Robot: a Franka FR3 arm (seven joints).
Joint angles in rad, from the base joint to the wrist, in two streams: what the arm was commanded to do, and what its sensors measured. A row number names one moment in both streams.
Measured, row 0: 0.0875 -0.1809 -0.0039 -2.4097 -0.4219 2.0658 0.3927
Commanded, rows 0 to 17: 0.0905 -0.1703 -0.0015 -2.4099 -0.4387 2.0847 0.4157; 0.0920 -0.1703 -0.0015 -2.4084 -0.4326 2.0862 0.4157; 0.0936 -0.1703 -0.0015 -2.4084 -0.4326 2.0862 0.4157; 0.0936 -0.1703 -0.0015 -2.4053 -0.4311 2.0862 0.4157; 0.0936 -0.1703 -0.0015 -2.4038 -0.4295 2.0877 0.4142; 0.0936 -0.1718 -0.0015 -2.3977 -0.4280 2.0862 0.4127; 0.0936 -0.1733 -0.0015 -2.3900 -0.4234 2.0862 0.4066; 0.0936 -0.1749 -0.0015 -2.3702 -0.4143 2.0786 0.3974; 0.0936 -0.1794 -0.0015 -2.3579 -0.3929 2.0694 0.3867; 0.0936 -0.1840 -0.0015 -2.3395 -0.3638 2.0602 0.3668; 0.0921 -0.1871 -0.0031 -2.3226 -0.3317 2.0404 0.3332; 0.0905 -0.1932 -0.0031 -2.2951 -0.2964 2.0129 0.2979; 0.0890 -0.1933 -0.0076 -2.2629 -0.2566 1.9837 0.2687; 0.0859 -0.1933 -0.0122 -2.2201 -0.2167 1.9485 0.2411; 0.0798 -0.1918 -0.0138 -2.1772 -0.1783 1.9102 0.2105; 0.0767 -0.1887 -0.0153 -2.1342 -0.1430 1.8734 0.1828; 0.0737 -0.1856 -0.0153 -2.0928 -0.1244 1.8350 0.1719; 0.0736 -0.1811 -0.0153 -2.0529 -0.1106 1.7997 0.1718
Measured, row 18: 0.0844 -0.1921 -0.0147 -2.1713 -0.1764 1.9087 0.2211
